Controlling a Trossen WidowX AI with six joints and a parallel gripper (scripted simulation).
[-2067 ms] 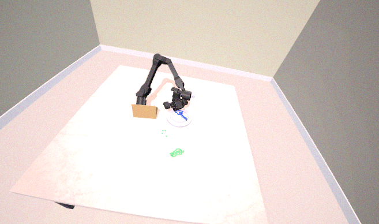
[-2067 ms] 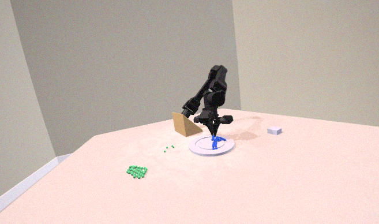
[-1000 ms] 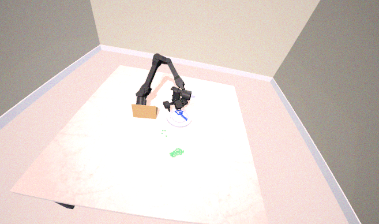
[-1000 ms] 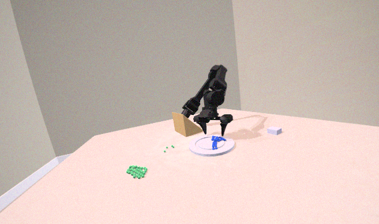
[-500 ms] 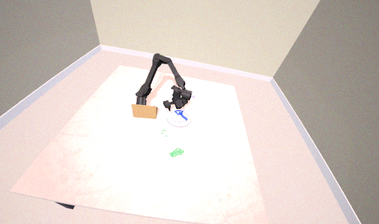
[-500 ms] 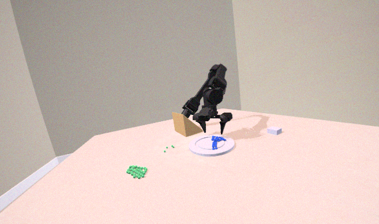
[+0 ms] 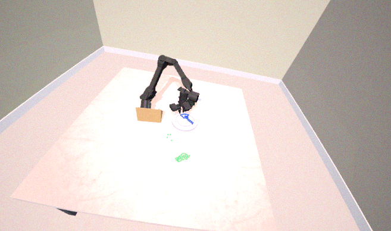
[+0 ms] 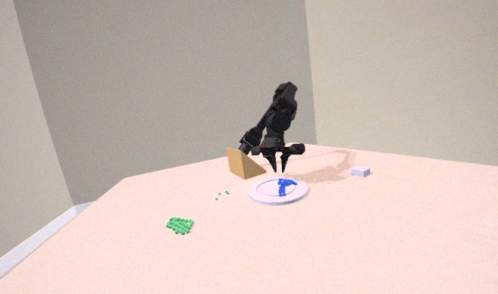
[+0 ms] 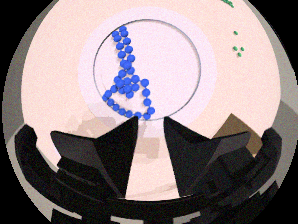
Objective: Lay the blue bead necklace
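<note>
The round white bead board lies 40 mm to the right of my gripper tip, 30 mm below it and 30 mm ahead of it. Also, from my gripper tip: small grey block: 250 mm to the left, 140 mm ahead, 30 mm below.
</note>
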